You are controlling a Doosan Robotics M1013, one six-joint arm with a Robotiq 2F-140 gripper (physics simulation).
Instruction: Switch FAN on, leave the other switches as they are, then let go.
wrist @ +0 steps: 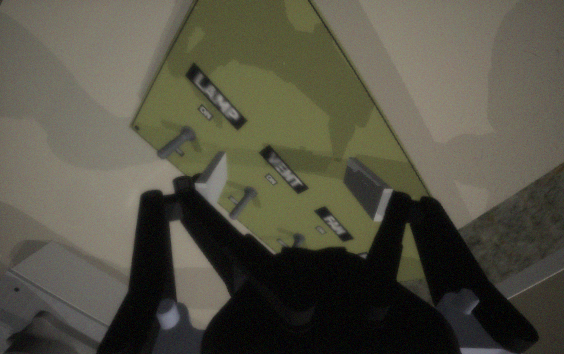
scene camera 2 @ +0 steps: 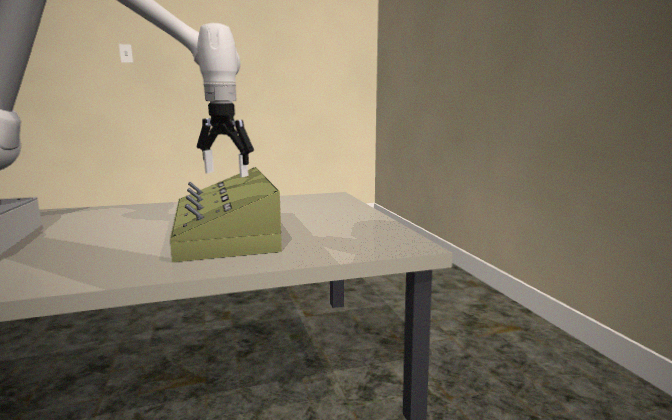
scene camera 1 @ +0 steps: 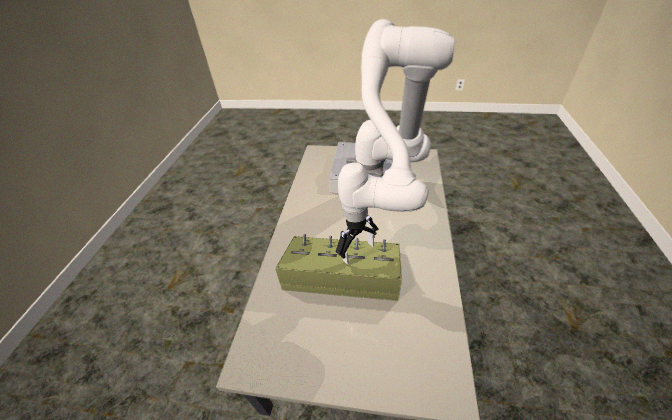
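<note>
The green sloped switch box (scene camera 1: 340, 281) (scene camera 2: 230, 242) (wrist: 300, 100) stands on the table. Its FAN lever (scene camera 1: 330, 242) (wrist: 298, 240) is second from the left in scene camera 1; it leans toward the arm's base, away from its ON mark. In the wrist view it is partly hidden behind the gripper body, below the FAN label (wrist: 333, 224). The VENT lever (wrist: 243, 202) and LAMP lever (wrist: 175, 142) lean the same way. My gripper (scene camera 1: 358, 251) (scene camera 2: 226, 169) (wrist: 288, 167) is open and empty above the panel, with the VENT label (wrist: 283, 169) between its fingertips in the wrist view.
The BRAKE lever (scene camera 1: 304, 240) stands at the box's left end in scene camera 1. The table (scene camera 1: 390, 345) (scene camera 2: 320, 260) carries the box and the arm's grey base block (scene camera 1: 341, 167) (scene camera 2: 20, 220) behind it.
</note>
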